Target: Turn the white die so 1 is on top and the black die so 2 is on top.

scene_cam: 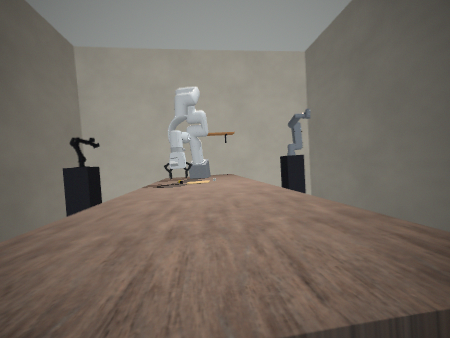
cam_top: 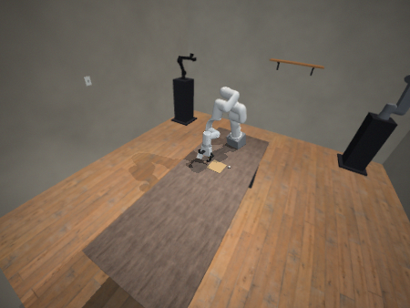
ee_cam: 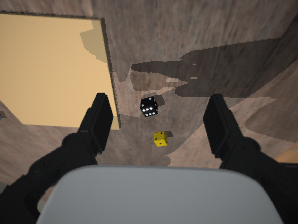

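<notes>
Now: hand 3 cm past the black die, 1 cm to the right of it and 4 cm above it. From my hand the other things lie so: tan mat: 1 cm behind, 12 cm to the left, 4 cm below; small yellow die: 10 cm behind, 1 cm to the right, 4 cm below; white die: 6 cm behind, 22 cm to the left, 4 cm below.
</notes>
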